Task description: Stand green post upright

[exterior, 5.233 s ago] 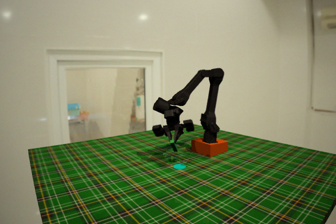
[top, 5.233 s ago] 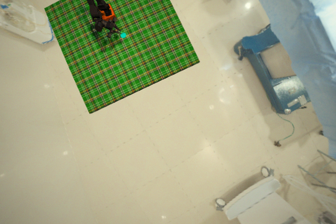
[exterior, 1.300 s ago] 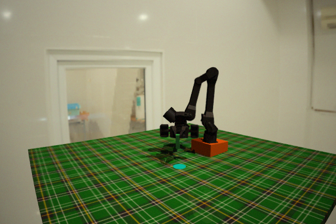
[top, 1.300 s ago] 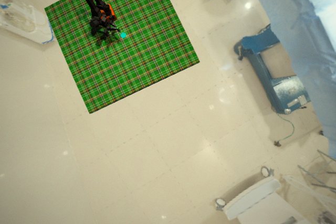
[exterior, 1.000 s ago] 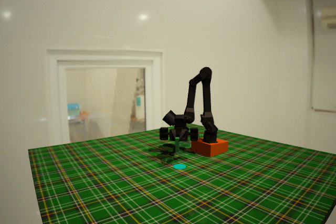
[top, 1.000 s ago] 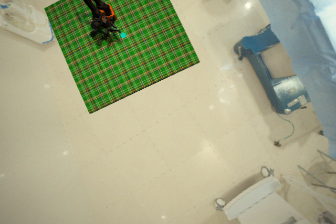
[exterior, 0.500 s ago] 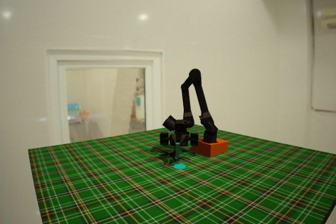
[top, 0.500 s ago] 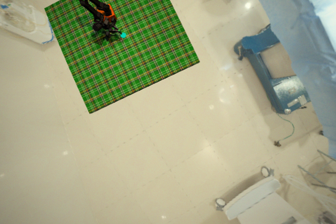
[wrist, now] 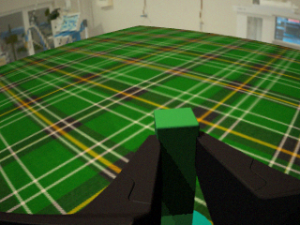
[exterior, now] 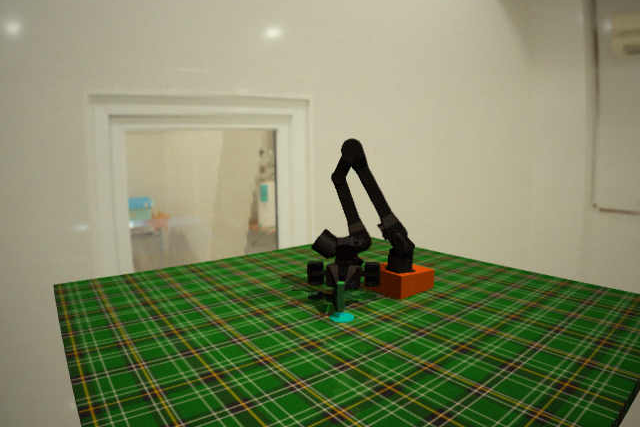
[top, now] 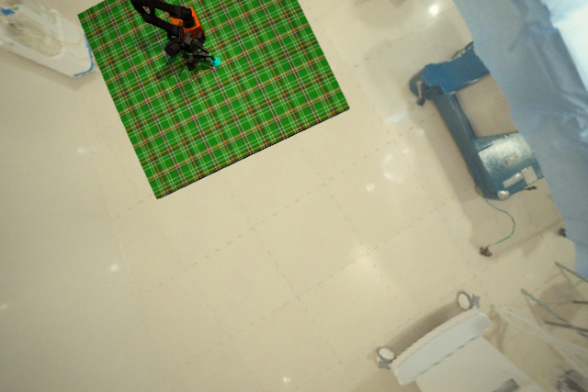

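My gripper tip is now 8 cm above the cyan circle. Also, from my gripper tip: green post 2 cm below.
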